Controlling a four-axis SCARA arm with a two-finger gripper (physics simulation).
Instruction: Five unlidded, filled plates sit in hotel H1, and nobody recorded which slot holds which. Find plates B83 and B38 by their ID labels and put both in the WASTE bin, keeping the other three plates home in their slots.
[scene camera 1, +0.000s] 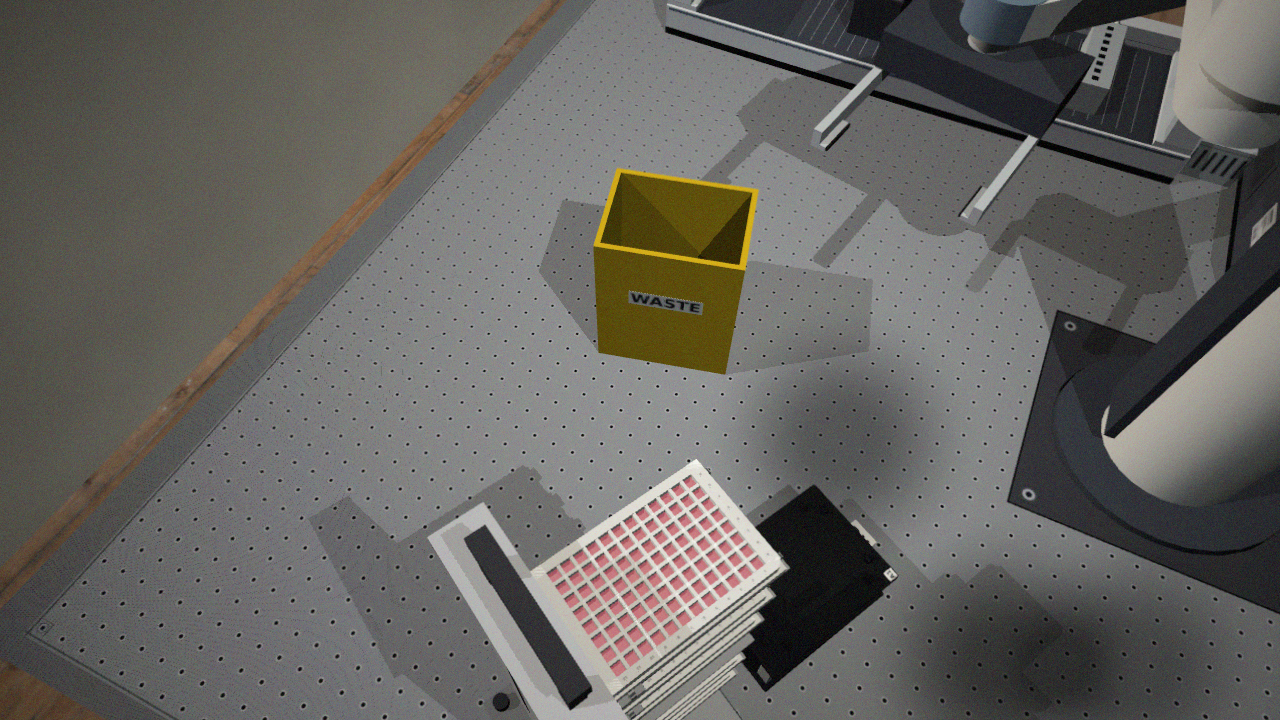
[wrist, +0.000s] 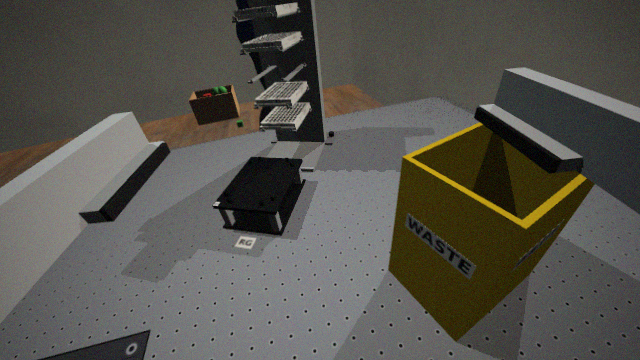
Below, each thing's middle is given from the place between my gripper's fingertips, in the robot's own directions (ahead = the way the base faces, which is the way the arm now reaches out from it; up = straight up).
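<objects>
Plate B83 (scene camera 1: 726, 626) is 3 cm above my hand, 3 cm ahead of it and 47 cm to the left of it. Plate B38 (wrist: 280, 118) is 18 cm below my hand, likewise 3 cm ahead of it and 47 cm to the left of it.
</objects>
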